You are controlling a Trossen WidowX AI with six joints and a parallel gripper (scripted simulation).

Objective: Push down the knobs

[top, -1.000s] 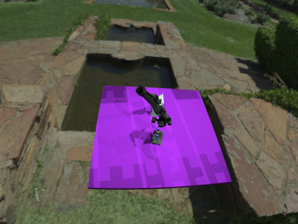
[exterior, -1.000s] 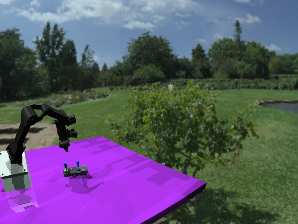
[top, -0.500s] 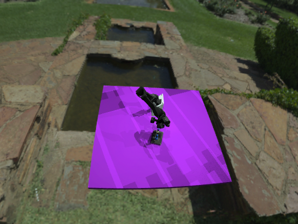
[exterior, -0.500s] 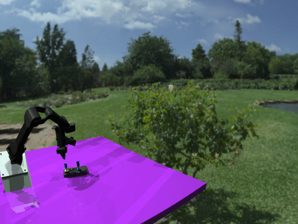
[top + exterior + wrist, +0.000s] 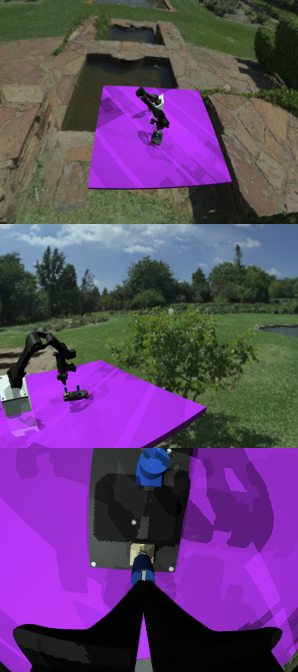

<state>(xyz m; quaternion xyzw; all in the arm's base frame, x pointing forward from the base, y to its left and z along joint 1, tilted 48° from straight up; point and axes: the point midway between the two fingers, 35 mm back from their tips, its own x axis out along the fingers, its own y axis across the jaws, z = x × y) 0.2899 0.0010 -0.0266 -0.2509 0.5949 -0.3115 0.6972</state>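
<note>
Right now my gripper tip is 2 cm above the blue knob.
</note>
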